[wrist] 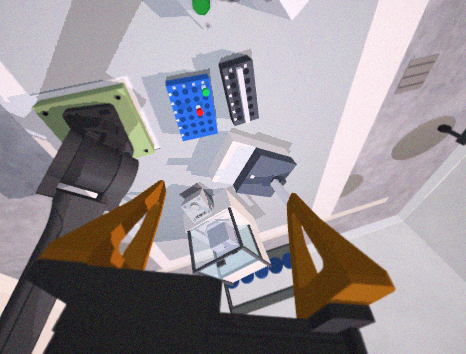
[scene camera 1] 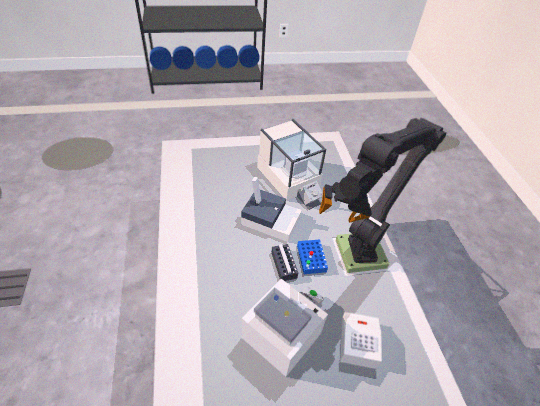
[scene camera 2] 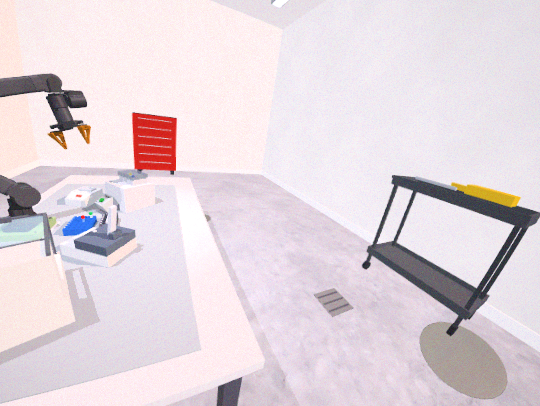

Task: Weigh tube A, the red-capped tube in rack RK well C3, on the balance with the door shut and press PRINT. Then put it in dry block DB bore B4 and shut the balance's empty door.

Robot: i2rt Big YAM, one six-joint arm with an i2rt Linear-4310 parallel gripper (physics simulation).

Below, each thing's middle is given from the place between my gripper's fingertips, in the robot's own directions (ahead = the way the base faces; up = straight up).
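Scene:
Balance button panel (wrist: 196, 194): 300 mm below my hand, 410 mm to the right of it and 30 mm behind it. Balance with glass box (scene camera 2: 42, 301): 50 mm ahead of my hand, 540 mm to the right of it, 230 mm below it; going by their middles, of the things named here it is the farthest from my hand. As for the white box with grey lid (scene camera 1: 283, 355), my hand is 150 mm short of it, 200 mm to the right of it and 250 mm above it.

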